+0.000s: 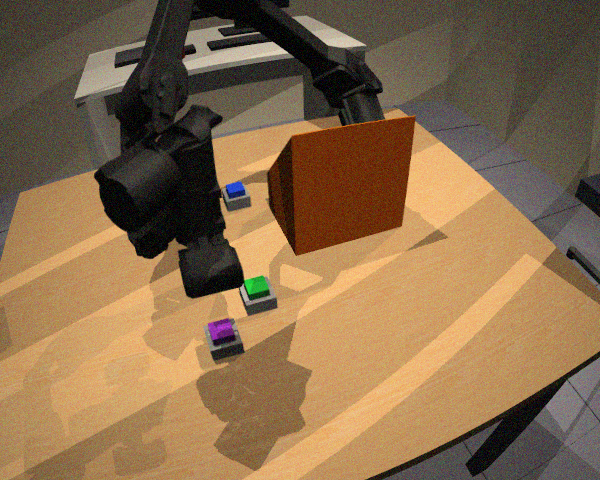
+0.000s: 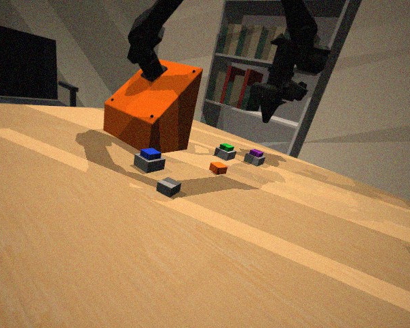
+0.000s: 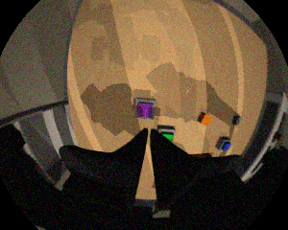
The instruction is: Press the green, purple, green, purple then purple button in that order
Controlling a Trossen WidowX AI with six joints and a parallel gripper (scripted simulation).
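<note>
The purple button lies 10 cm below my gripper tip and 1 cm to the left of it. The rest, counted from my gripper tip: blue button: 34 cm to the right, 10 cm below, 7 cm behind; green button: 10 cm below, 7 cm to the right, 6 cm behind; orange block: 18 cm to the right, 12 cm below, 1 cm ahead.
</note>
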